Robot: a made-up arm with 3 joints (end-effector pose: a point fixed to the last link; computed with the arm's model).
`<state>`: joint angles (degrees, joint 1 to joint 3).
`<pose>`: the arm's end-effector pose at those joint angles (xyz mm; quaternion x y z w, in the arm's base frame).
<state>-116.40 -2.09 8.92</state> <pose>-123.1 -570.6 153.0 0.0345 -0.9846 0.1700 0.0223</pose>
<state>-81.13 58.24 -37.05</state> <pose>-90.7 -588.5 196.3 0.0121 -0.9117 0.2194 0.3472</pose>
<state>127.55 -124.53 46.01</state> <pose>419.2 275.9 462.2 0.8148 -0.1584 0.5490 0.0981</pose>
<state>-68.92 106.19 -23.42</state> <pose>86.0 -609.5 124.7 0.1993 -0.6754 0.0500 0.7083</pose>
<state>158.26 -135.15 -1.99</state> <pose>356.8 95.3 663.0 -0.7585 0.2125 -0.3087 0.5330</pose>
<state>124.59 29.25 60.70</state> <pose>-240.7 234.2 458.9 -0.3592 -0.6521 0.6165 0.2562</pose>
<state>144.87 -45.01 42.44</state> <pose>98.2 -53.8 693.6 0.3183 -0.5929 0.7268 0.1375</pose>
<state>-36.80 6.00 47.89</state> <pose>-160.6 -50.8 -375.9 0.2567 -0.6635 -0.6939 0.1116</pose>
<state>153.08 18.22 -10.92</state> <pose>-169.8 173.1 650.2 -0.1190 -0.4493 0.8848 0.0334</pose>
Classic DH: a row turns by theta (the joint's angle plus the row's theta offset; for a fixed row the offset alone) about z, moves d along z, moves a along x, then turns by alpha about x. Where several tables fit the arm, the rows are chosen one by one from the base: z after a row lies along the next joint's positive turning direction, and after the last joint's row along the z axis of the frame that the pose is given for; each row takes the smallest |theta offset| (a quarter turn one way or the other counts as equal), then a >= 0, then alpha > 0; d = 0 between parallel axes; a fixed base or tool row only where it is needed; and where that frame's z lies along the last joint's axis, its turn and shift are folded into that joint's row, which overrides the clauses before.
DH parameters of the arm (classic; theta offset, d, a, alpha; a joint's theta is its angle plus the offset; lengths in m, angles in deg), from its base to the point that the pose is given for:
base (fixed): -90 0.12 0.004 -90
joint 1: 0 0.094 -0.046 90
joint 2: -32.05 -0.2512 0.0984 -65.69
joint 3: -75.55 -0.3324 -0.17 118.92
tool (fixed): -61.94 0.0686 0 0

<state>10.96 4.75 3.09</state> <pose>-144.7 274.6 -368.9 0.0482 -0.6188 -0.7837 0.0241</pose>
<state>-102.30 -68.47 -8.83</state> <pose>120.9 -608.2 -67.1 0.0010 0.7988 -0.1144 0.5906</pose>
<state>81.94 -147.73 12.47</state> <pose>376.1 508.1 62.6 0.9335 0.0495 0.3165 0.1612</pose>
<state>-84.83 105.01 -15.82</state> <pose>57.6 -579.2 286.4 0.0777 -0.6525 0.0882 0.7486</pose>
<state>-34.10 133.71 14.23</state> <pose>116.2 -488.6 -169.4 0.3801 -0.2597 -0.2427 0.8539</pose>
